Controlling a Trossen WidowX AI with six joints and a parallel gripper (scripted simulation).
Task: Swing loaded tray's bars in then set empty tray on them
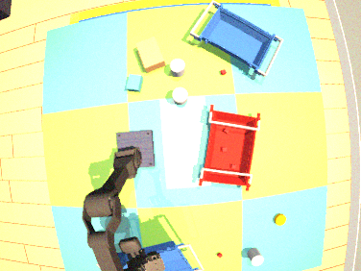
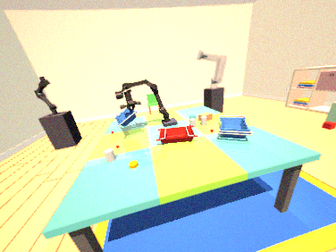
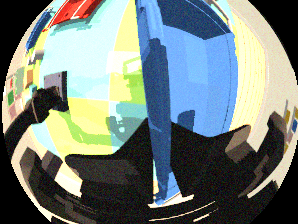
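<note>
Right now my gripper tip is 80 mm to the left of the blue tray and 10 mm short of it. Round my gripper tip: teal block 610 mm to the left, 150 mm below, 30 mm ahead; then tan block 710 mm to the left, 150 mm below, 110 mm ahead; then yellow disc 560 mm ahead, 170 mm below, 50 mm to the right.
</note>
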